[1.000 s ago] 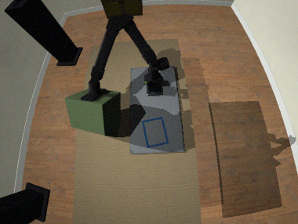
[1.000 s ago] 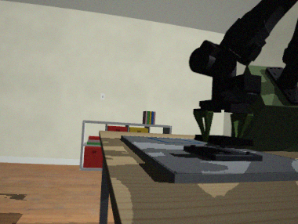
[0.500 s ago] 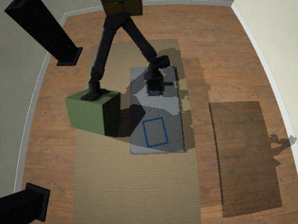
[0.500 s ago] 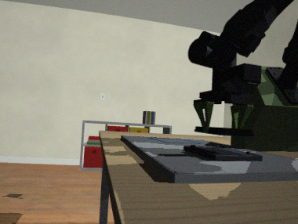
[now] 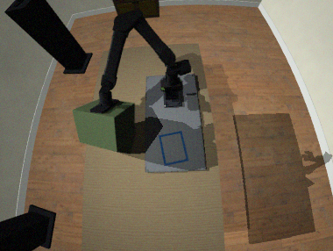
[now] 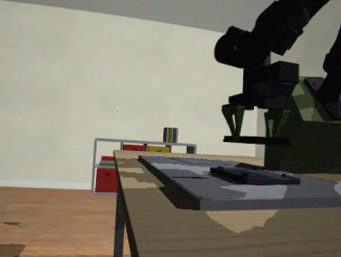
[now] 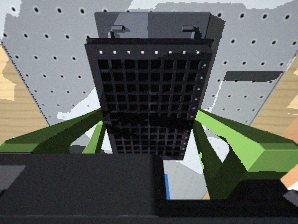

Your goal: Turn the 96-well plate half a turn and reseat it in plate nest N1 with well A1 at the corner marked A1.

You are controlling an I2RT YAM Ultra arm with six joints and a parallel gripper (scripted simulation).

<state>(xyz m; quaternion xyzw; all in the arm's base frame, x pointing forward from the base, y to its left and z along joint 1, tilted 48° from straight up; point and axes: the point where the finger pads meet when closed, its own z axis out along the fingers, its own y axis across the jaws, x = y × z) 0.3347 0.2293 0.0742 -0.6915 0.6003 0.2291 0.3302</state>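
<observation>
My gripper is now 8 cm above the plate nest N1. Round my hand: black 96-well plate (right at my hand).
</observation>
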